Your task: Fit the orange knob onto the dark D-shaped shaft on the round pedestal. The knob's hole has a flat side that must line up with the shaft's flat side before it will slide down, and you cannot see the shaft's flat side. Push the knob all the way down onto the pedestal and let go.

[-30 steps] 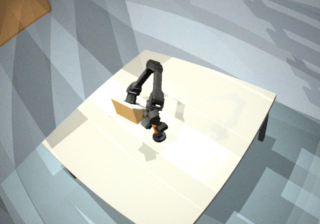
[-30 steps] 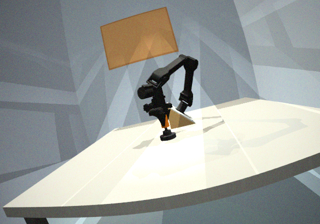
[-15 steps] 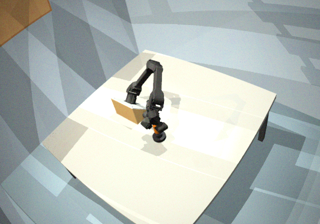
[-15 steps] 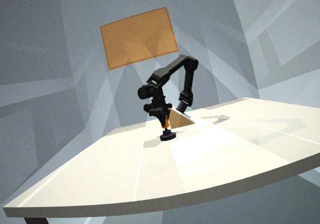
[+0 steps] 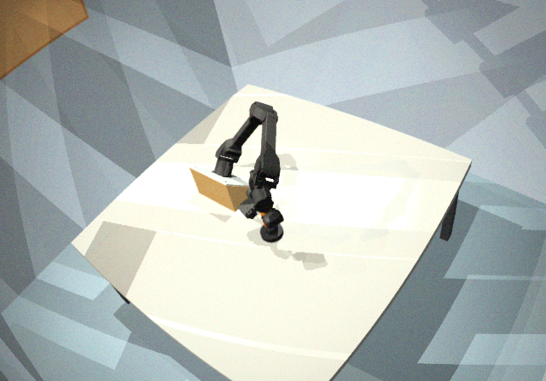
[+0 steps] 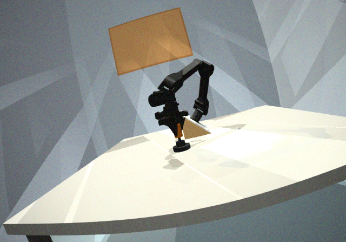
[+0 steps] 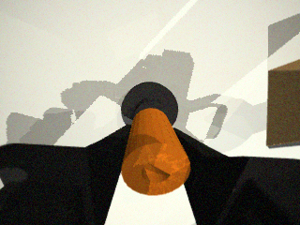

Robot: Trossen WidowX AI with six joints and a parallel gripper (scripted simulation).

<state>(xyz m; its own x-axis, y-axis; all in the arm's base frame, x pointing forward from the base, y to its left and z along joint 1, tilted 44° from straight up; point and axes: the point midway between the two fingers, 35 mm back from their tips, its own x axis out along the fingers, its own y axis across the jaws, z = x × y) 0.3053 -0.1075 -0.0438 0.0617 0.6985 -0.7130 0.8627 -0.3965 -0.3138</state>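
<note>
Now: the orange knob 20 mm above my gripper tip. Round my gripper tip: round dark pedestal: 40 mm below.
</note>
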